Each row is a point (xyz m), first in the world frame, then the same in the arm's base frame.
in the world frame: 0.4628 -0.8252 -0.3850
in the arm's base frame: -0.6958 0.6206 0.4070
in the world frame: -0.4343 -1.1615 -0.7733
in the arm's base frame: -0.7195 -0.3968 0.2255
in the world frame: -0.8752 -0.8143 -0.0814
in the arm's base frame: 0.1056 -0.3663 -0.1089
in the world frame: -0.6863 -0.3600 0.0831
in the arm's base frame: 0.4221 -0.0384 0.1390
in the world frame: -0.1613 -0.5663 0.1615
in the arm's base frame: 0.0749 0.4072 0.0669
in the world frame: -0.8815 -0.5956 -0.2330
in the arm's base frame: 0.1780 -0.4043 0.1444
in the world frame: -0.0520 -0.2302 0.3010
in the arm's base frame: 0.3330 0.6326 0.2309
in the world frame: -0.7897 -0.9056 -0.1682
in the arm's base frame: -0.0452 -0.3536 -0.0929
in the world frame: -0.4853 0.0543 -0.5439
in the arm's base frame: 0.2741 -0.0960 0.9005
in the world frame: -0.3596 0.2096 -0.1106
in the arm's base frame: 0.5589 0.2530 0.7431
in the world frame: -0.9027 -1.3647 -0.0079
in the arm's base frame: -0.2238 -0.4586 -0.5472
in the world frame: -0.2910 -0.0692 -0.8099
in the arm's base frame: -0.0479 -0.0847 1.0418
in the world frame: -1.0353 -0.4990 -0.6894
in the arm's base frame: 0.0688 -0.7405 0.4855
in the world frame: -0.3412 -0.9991 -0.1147
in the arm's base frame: -0.2917 0.0362 -0.0880
